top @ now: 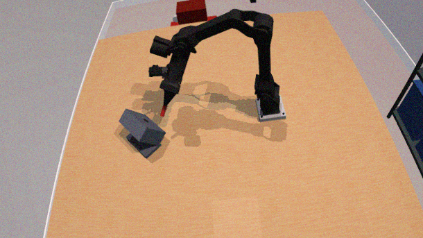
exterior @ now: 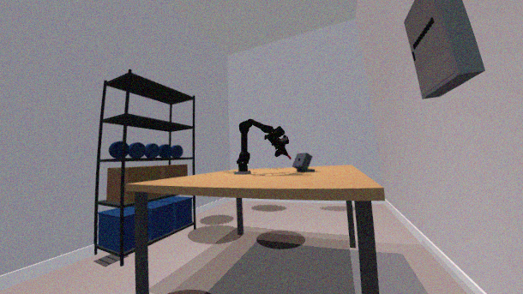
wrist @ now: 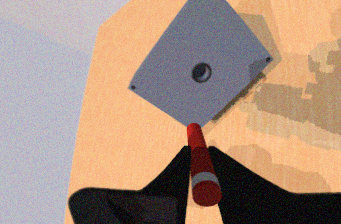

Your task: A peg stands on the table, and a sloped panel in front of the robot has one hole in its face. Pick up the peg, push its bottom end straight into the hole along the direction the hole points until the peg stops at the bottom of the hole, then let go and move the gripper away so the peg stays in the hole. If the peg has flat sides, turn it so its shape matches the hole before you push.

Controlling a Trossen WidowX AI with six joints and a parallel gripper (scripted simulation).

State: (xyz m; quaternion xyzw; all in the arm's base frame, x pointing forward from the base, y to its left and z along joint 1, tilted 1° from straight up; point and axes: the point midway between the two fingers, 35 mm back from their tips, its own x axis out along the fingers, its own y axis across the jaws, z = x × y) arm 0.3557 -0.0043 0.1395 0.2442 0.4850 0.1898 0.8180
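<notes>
Now: the grey-blue sloped panel 100 mm ahead of my gripper tip, 40 mm to the left of it and 50 mm below it. Round my gripper tip: red peg (10 mm behind, 10 mm to the right, 10 mm above).
</notes>
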